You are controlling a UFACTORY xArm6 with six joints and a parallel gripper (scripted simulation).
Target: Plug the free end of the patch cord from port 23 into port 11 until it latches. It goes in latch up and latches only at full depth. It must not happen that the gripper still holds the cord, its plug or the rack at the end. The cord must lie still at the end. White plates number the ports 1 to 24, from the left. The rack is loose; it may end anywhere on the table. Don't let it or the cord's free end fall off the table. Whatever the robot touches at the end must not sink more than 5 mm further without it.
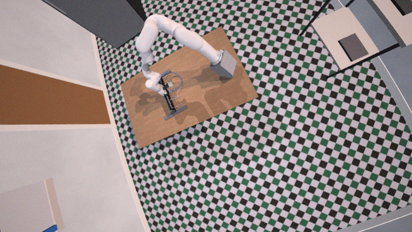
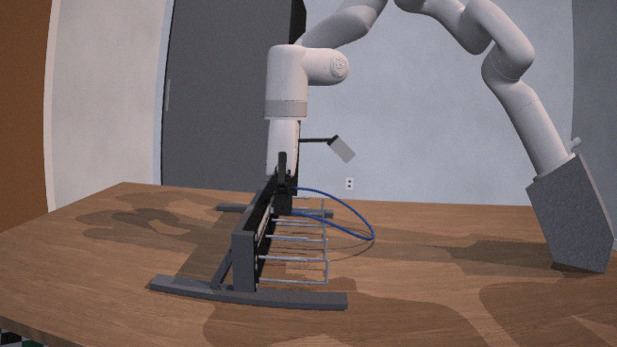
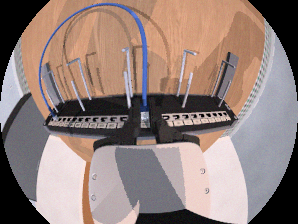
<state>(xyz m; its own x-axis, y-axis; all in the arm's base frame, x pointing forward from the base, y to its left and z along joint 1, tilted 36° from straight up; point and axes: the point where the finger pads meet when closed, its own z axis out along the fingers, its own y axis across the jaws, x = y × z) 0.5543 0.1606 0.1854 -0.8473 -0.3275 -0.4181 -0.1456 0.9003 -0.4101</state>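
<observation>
Right now the plug is 20 mm ahead of my hand and 10 mm below it.
</observation>
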